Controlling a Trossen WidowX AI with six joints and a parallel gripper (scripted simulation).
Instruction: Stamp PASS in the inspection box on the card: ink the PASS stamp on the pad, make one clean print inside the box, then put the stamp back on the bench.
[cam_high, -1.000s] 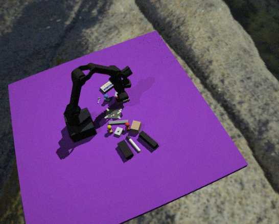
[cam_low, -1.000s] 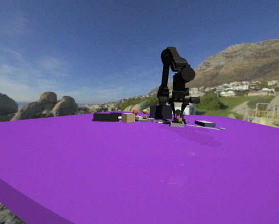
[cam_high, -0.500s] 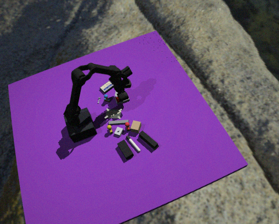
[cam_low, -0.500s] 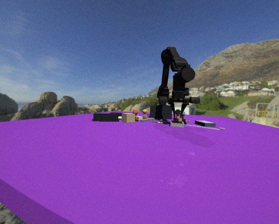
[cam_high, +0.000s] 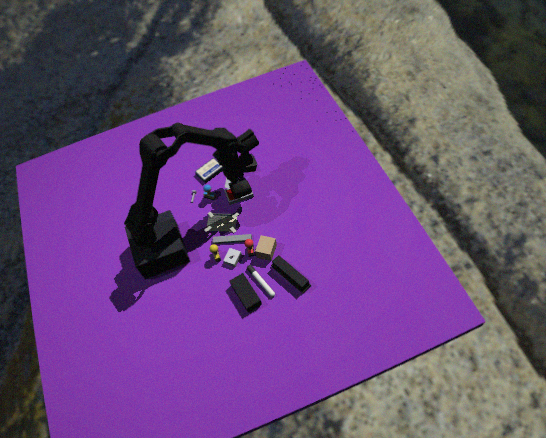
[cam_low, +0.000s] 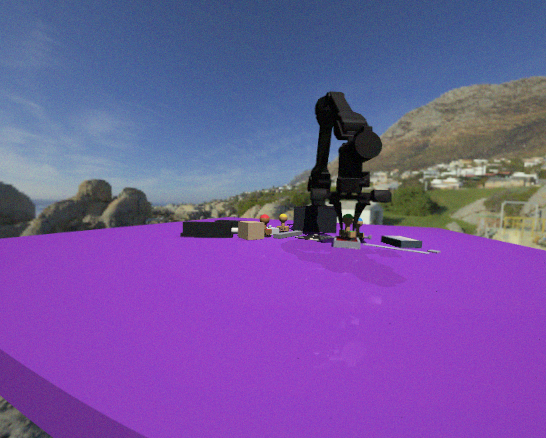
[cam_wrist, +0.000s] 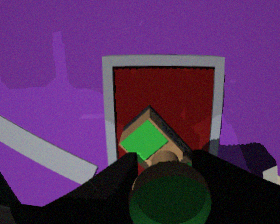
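The ink pad lies 30 mm below my gripper tip. The rest, counted from my gripper tip: blue-knobbed stamp: 100 mm behind, 30 mm to the left, 20 mm below; then cream card: 90 mm to the right, 90 mm behind, 40 mm below; then green-knobbed stamp: right at my gripper tip.
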